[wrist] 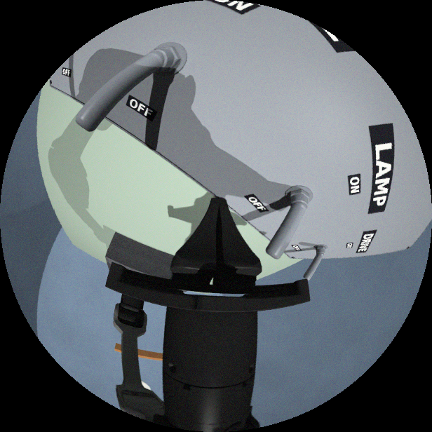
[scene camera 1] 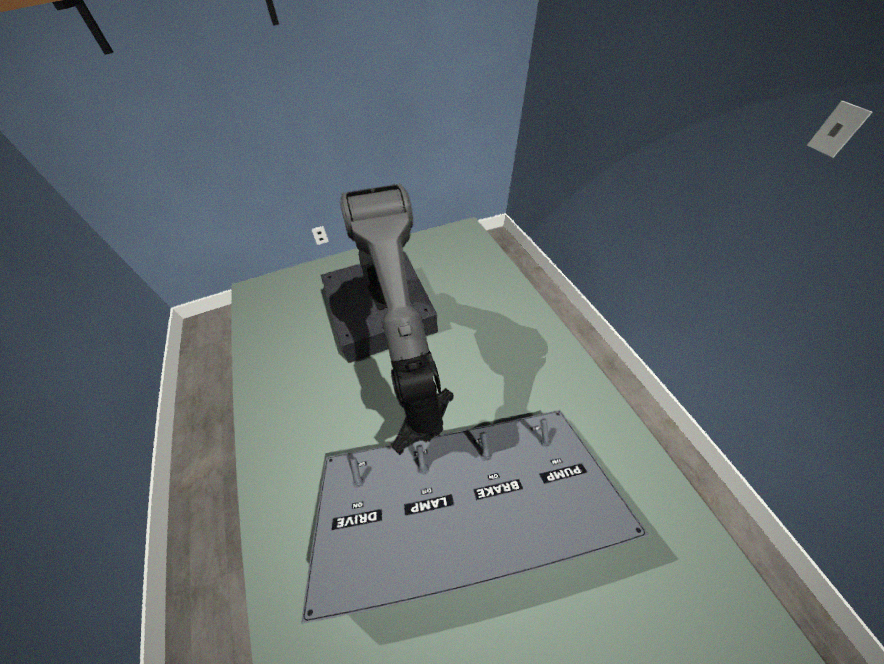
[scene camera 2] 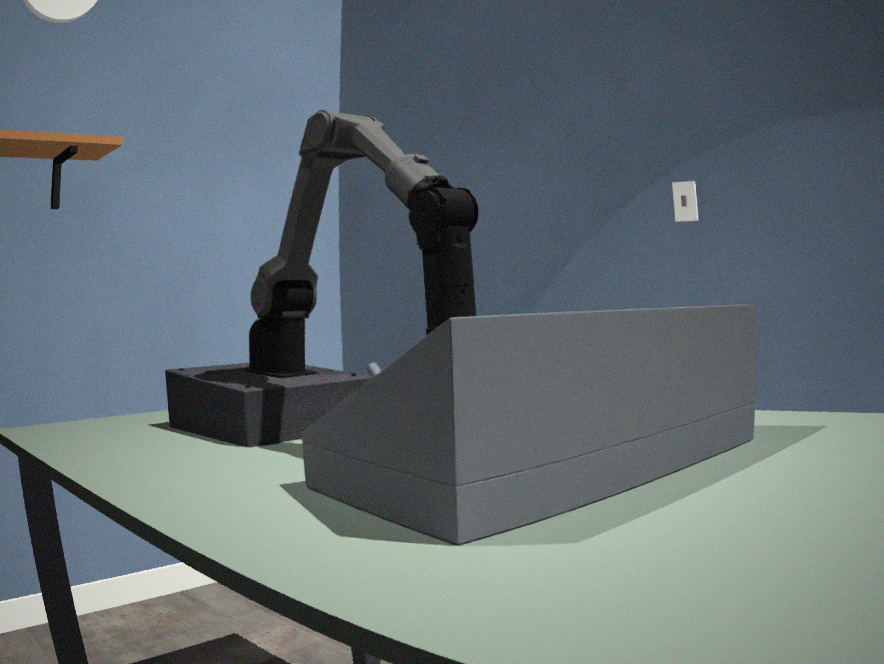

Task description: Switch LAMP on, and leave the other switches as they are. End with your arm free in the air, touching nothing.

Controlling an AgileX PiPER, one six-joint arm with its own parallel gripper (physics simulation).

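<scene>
The LAMP lever (scene camera 1: 423, 458) (wrist: 288, 227) leans toward its OFF label, at the low edge of the grey sloped panel (scene camera 1: 471, 564) (scene camera 2: 600, 385) (wrist: 280, 100). The BRAKE lever (scene camera 1: 485, 446) (wrist: 117, 92), DRIVE lever (scene camera 1: 356, 471) (wrist: 314, 262) and PUMP lever (scene camera 1: 545, 433) also lean toward the low edge. My gripper (wrist: 217, 205) is shut and holds nothing. In the wrist view its tips are by the panel's low edge, between the BRAKE and LAMP levers and nearer LAMP, with a visible gap to that lever. The panel hides the tips in scene camera 2.
The panel stands on the green table (scene camera 1: 278, 400) (scene camera 2: 686, 543) (wrist: 135, 185). The arm's dark base block (scene camera 1: 343, 343) (scene camera 2: 207, 403) (wrist: 137, 255) is behind the low edge. Blue walls surround the table, and an orange shelf (scene camera 2: 57, 145) (wrist: 145, 353) is on one wall.
</scene>
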